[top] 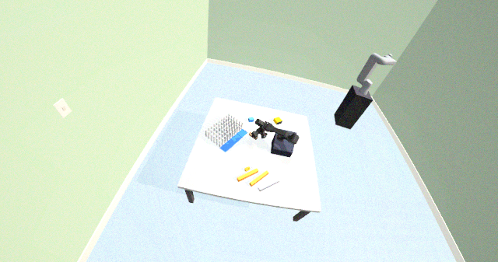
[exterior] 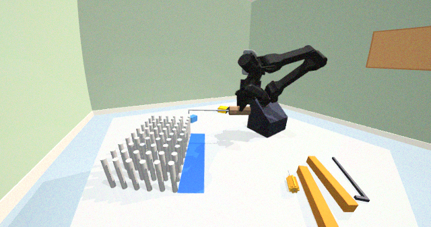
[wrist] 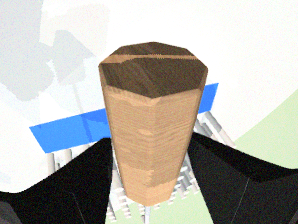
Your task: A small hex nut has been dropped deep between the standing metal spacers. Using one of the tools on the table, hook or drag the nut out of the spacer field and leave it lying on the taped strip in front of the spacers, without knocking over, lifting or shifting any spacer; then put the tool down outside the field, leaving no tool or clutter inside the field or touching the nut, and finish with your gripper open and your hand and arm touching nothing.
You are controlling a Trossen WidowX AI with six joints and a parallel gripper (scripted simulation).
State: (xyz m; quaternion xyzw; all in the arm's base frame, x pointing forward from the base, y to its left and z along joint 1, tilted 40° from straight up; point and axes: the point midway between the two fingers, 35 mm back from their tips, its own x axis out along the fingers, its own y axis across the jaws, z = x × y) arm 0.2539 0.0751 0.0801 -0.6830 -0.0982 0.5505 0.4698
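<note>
The blue taped strip is 190 mm below my gripper tip, 180 mm ahead of it and 30 mm to the right of it. The rest, counted from my gripper tip: yellow brush-like tool (260 mm to the left, 170 mm below, 50 mm behind); hex nut (320 mm ahead, 180 mm below, 130 mm to the right); blue block (390 mm to the right, 170 mm below, 90 mm ahead).
</note>
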